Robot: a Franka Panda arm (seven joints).
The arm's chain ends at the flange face. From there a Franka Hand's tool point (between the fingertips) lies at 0.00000 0.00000 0.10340 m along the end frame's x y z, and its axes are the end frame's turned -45 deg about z.
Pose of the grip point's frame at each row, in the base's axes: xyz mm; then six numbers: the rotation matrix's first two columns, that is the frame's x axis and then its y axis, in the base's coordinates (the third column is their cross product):
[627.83, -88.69, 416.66, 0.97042, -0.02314, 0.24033, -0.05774, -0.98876, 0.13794]
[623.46, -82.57, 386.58, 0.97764, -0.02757, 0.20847, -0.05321, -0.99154, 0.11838]
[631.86, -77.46, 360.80, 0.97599, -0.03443, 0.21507, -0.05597, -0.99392, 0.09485]
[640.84, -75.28, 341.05, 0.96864, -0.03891, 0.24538, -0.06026, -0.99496, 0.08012]
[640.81, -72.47, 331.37, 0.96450, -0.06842, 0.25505, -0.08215, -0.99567, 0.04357]
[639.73, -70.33, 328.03, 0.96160, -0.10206, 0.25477, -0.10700, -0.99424, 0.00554]
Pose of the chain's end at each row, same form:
[603.59, -73.41, 516.01, 0.64536, -0.71552, 0.26748, -0.72702, -0.68280, -0.07240]
[602.42, -69.46, 486.96, 0.65367, -0.72062, 0.23112, -0.72892, -0.68163, -0.06370]
[610.09, -66.64, 461.30, 0.65055, -0.72715, 0.21915, -0.72971, -0.67846, -0.08501]
[615.92, -65.73, 440.95, 0.64232, -0.73106, 0.23016, -0.72754, -0.67603, -0.11686]
[614.86, -65.96, 431.25, 0.62392, -0.75243, 0.21116, -0.74009, -0.65566, -0.14954]
[613.60, -66.96, 428.02, 0.60429, -0.77520, 0.18407, -0.75561, -0.63087, -0.17623]

